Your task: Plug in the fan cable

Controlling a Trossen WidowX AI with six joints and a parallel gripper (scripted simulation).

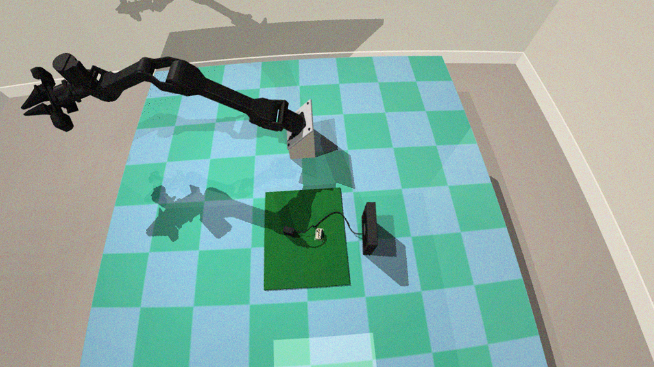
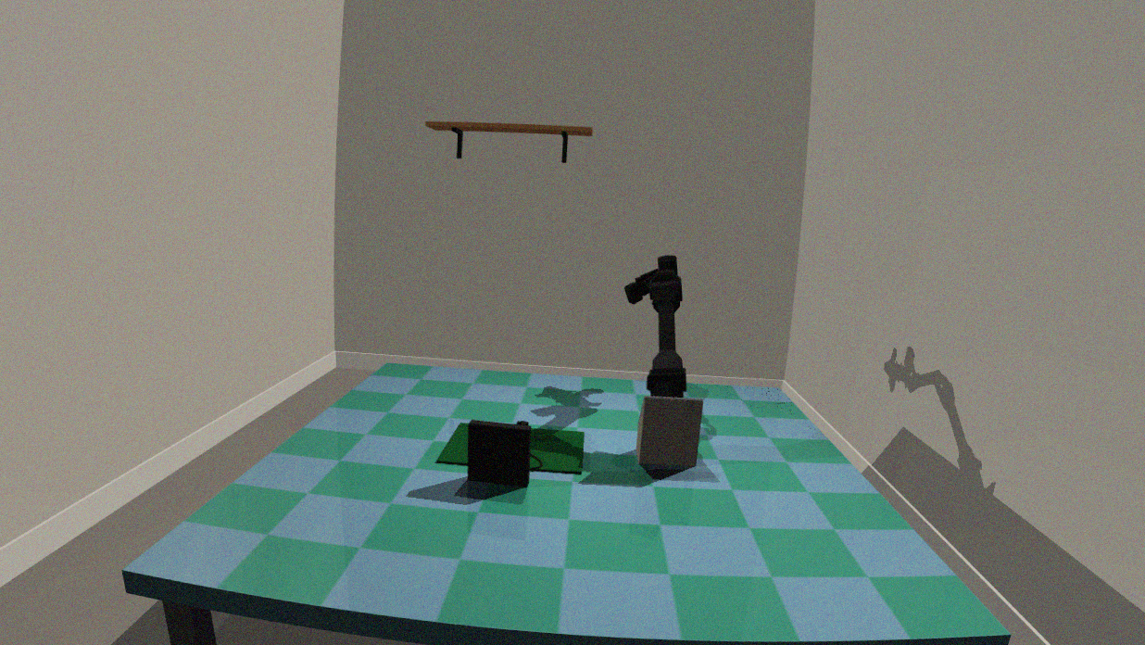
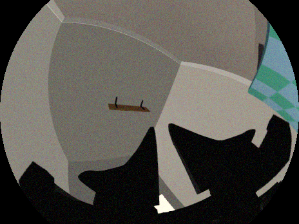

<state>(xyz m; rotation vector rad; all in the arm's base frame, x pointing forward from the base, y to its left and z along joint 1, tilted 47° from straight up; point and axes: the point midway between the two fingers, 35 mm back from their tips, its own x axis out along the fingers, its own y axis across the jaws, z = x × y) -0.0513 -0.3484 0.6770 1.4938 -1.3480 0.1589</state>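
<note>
The black plug is 680 mm to the left of my gripper tip, 390 mm ahead of it and 290 mm below it. The rest, counted from my gripper tip: dark green board 720 mm to the left, 400 mm ahead, 330 mm below; then black fan 890 mm to the left, 430 mm ahead, 260 mm below.
</note>
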